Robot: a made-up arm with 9 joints. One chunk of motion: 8 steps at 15 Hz.
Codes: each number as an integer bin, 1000 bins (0 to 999) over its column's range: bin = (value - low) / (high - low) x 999, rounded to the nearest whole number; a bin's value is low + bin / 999 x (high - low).
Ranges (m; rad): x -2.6..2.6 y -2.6..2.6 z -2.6..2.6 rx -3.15..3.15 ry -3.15..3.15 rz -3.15..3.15
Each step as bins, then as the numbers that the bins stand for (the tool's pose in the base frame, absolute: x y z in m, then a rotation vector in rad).
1 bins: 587 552 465 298 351 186
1 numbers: 0.4555 0.2733 -0.1796 -1.2707 -0.9365 -1.9770
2 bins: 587 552 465 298 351 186
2 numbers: 0.4555 0.2733 -0.1796 -1.2707 -0.9365 -1.9770
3 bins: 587 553 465 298 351 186
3 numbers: 0.4555 0.2785 -0.1796 -1.2707 -0.9365 -1.9770
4 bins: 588 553 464 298 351 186
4 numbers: 0.4607 0.2785 -0.1848 -1.2707 -0.9365 -1.9770
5 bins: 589 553 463 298 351 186
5 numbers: 0.4659 0.2785 -0.1900 -1.2707 -0.9365 -1.9770
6 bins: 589 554 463 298 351 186
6 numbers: 0.4659 0.2837 -0.1900 -1.2707 -0.9365 -1.9770
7 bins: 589 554 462 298 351 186
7 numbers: 0.4659 0.2837 -0.1952 -1.2707 -0.9365 -1.9770
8 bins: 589 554 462 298 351 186
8 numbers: 0.4659 0.2837 -0.1952 -1.2707 -0.9365 -1.9770
